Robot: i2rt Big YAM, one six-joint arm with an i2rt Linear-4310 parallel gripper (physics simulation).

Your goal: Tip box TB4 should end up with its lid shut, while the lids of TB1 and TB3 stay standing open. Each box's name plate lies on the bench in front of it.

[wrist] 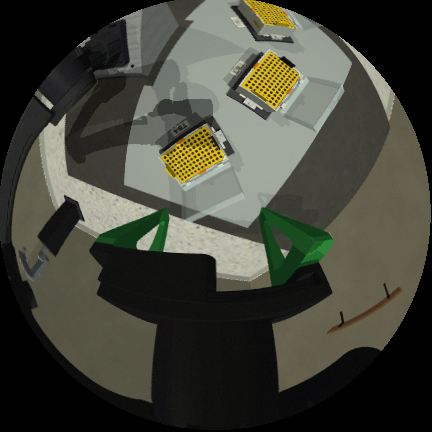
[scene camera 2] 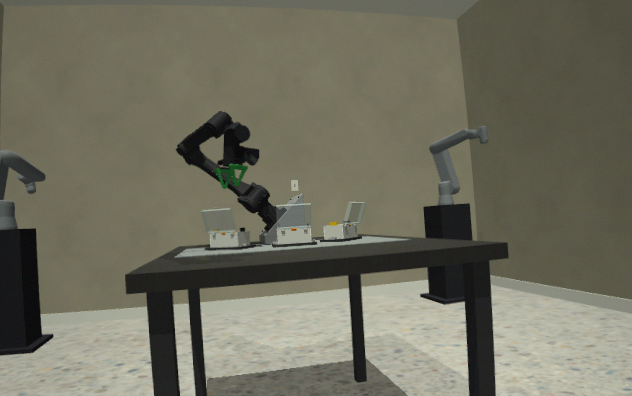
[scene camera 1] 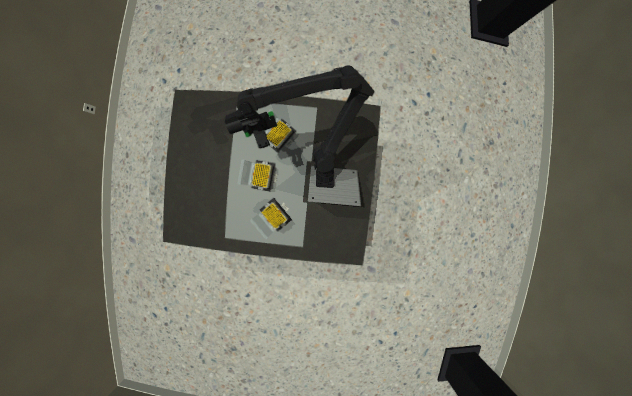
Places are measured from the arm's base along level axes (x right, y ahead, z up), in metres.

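Pixels of known places: gripper, fingertip midpoint: [wrist: 213, 212] [scene camera 2: 230, 187]; arm's base, link origin: [scene camera 2: 276, 220] [scene camera 1: 324, 178].
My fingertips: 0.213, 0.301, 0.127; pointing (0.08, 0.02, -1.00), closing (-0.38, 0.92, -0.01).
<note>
Ahead of a thing's pixels: the offset from my fingertips to its top centre, as dx, dy, dz. "spot": to the spot under its first point. Level surfaces: height alone.
Box TB4 {+0.008, -0.047, -0.148} [scene camera 1: 279, 134] [scene camera 2: 229, 239] [wrist: 194, 155] has a yellow perforated top inside. Its clear lid {spot: +0.049, +0.018, -0.117} [scene camera 2: 218, 220] [wrist: 215, 192] stands open; scene camera 1 hides it under the gripper. Its name plate {spot: -0.031, -0.098, -0.220} [wrist: 180, 128] reads TB4. TB3 {-0.216, +0.029, -0.148} [scene camera 1: 262, 175] [scene camera 2: 294, 235] [wrist: 272, 80] is the middle box, its lid {spot: -0.206, +0.100, -0.122} [scene camera 1: 245, 172] [scene camera 2: 300, 215] [wrist: 317, 102] open. TB1 [scene camera 1: 274, 215] [scene camera 2: 340, 231] [wrist: 270, 17] is the far box from the gripper, its lid [scene camera 1: 262, 225] [scene camera 2: 355, 213] open. My gripper [scene camera 1: 259, 124] [scene camera 2: 230, 185] [wrist: 213, 212] is open and empty, above TB4's lid side.
The boxes stand on a light mat {dz -0.222} [scene camera 1: 295, 235] [wrist: 280, 165] on the dark bench [scene camera 1: 195, 200] [scene camera 2: 320, 264]. The arm's base plate [scene camera 1: 345, 187] stands on the bench beside the mat. Two grey arms [scene camera 2: 445, 165] [scene camera 2: 15, 162] stand on black pedestals away from the bench.
</note>
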